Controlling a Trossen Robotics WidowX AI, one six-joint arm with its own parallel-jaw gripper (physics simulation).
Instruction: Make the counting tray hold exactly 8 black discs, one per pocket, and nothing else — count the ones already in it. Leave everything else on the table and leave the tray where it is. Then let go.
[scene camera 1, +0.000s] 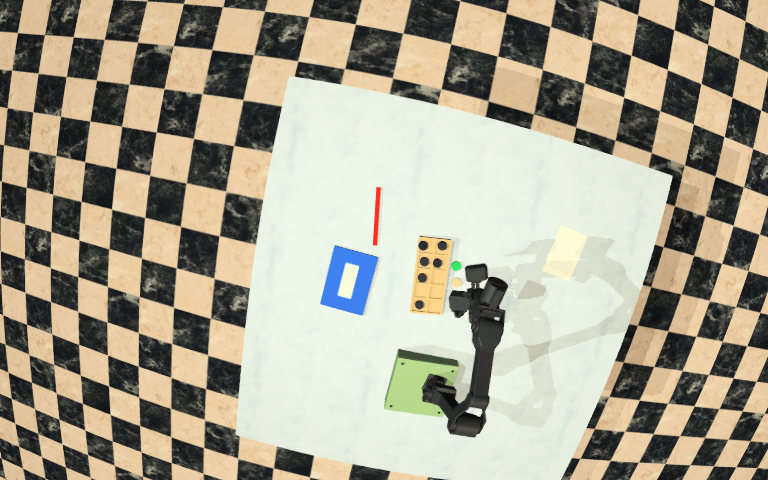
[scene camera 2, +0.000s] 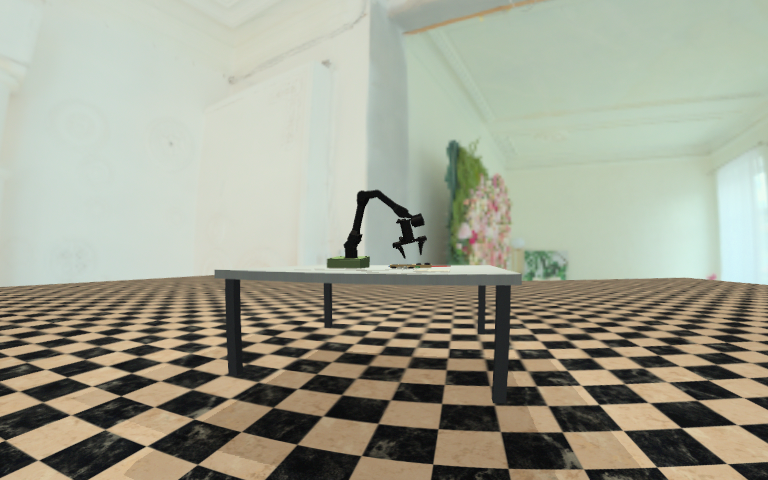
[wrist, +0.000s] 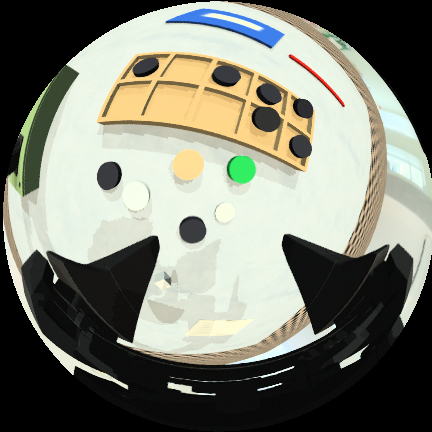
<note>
My gripper (scene camera 1: 474, 280) is open and holds nothing. Also in view: a tan disc (wrist: 187, 164). Also in view: a tan counting tray (scene camera 1: 431, 292).
The tan counting tray also shows in the wrist view (wrist: 181, 94). My gripper also shows in the wrist view (wrist: 221, 241).
</note>
